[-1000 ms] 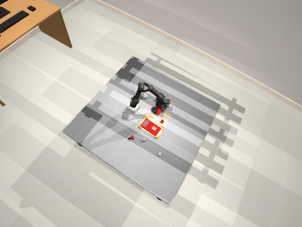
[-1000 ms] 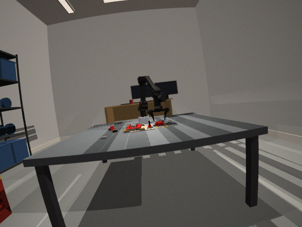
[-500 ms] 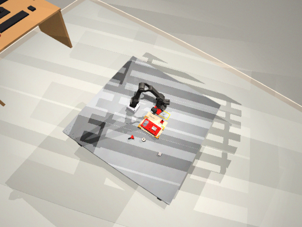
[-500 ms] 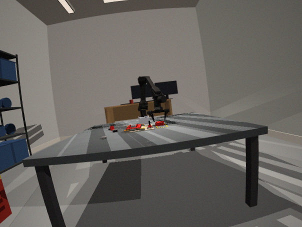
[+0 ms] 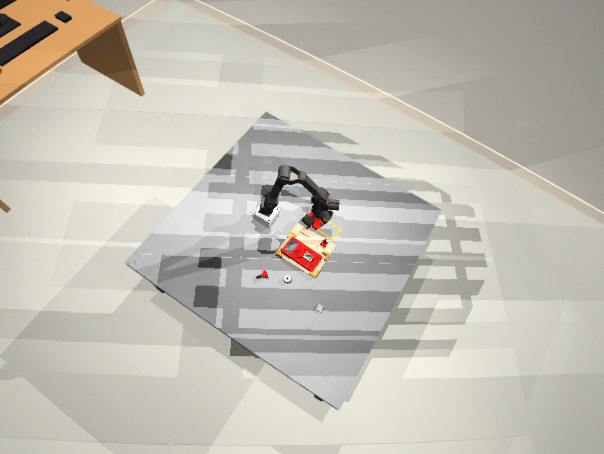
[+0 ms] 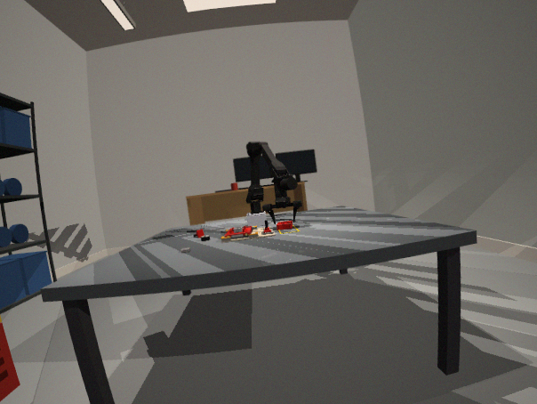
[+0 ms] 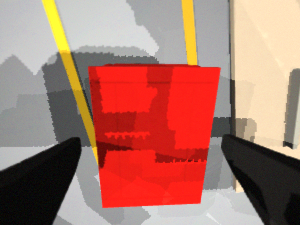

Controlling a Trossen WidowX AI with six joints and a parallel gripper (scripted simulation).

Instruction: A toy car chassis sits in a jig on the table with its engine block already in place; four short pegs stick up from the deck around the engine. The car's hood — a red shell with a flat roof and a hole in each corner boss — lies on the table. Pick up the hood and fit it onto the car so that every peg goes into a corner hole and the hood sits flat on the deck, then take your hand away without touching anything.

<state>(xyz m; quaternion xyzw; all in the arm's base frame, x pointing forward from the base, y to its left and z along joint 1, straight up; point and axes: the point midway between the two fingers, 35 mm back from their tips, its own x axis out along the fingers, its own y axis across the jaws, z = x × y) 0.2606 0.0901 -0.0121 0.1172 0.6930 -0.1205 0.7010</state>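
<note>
Right now my gripper tip is 10 mm above the red hood.
</note>
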